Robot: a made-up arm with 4 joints.
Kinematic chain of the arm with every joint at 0, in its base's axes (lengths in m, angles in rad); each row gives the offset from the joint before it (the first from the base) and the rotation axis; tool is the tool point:
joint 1: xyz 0 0 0.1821 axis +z
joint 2: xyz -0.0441 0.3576 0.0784 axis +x
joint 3: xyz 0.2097 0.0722 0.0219 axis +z
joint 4: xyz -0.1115 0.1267 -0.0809 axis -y
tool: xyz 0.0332 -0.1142 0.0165
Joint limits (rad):
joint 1: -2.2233..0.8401
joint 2: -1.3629..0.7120
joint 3: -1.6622..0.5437
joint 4: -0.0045..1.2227
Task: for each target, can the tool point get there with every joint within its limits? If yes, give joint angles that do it. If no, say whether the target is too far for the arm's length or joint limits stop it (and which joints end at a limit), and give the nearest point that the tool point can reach.
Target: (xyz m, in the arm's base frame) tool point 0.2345 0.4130 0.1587
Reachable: yes | joints -0.3401 -0.6002 -0.6339 1.1058
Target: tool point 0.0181 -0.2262 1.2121
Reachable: no: too far | nearest point 0.3080 -0.4449 0.3669 | short by 0.920 m
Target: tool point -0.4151 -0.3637 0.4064
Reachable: no: joint limits stop it (at a limit: joint 1, joint 2, joint 3, joint 4) | nearest point 0.1630 -0.3576 0.1059 | short by 0.652 m
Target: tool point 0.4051 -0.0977 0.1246
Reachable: yes | joints -1.5336 -1.0192 -0.7503 0.2751
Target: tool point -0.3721 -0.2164 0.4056
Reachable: no: joint limits stop it (at a limit: joint 1, joint 2, joint 4) | nearest point -0.2141 0.2719 0.2323 | short by 0.542 m
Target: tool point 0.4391 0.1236 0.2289
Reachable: yes | joints -1.1561 -0.0937 -0.1156 0.9039
